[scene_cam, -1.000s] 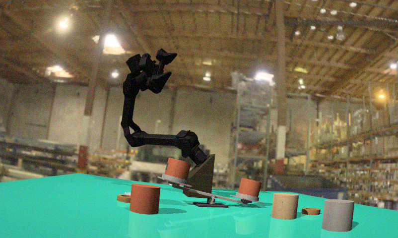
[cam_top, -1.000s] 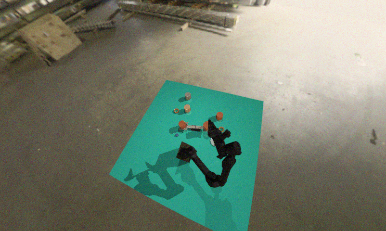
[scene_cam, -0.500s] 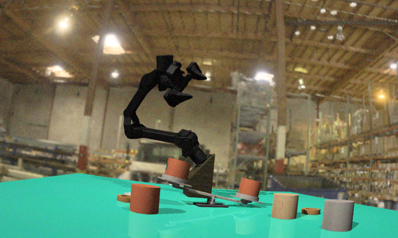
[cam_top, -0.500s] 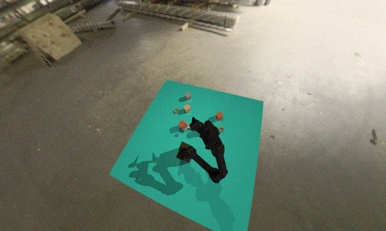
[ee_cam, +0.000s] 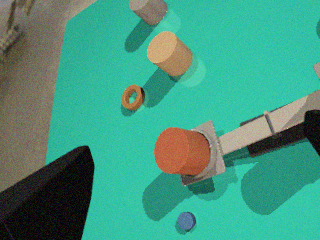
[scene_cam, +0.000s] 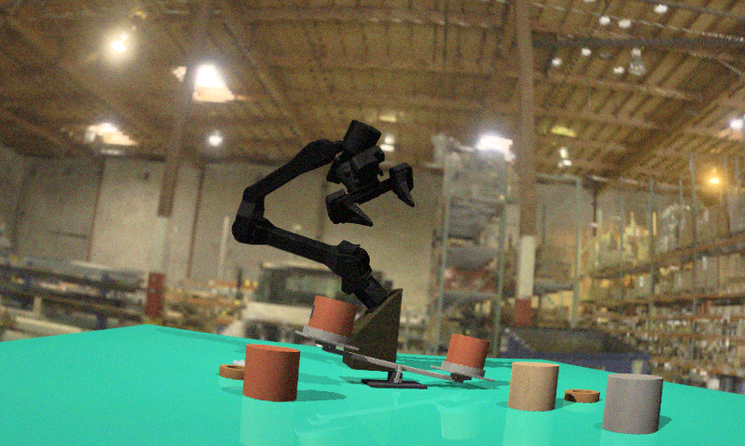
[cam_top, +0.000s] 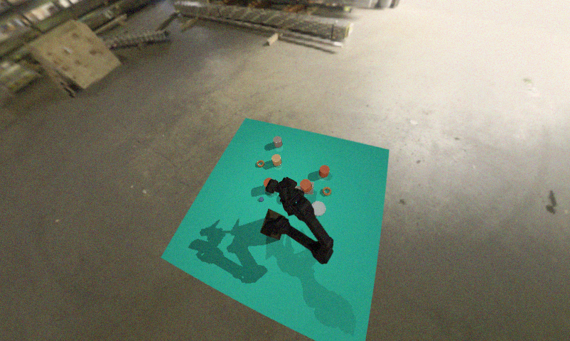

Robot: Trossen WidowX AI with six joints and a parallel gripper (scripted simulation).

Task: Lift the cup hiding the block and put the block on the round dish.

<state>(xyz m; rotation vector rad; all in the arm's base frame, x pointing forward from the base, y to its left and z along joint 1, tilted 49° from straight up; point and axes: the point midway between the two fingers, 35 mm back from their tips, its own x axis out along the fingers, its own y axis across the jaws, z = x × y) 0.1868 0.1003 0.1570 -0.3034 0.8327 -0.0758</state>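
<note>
The grey block lies 7 cm ahead of my gripper tip, 14 cm to the left of it and 27 cm below it. From my gripper tip the other things lie so: small balance (8 cm ahead, 1 cm to the left, 27 cm below); then pale round dish (1 cm behind, 22 cm to the right, 31 cm below); then small blue disc (4 cm behind, 18 cm to the left, 30 cm below).
</note>
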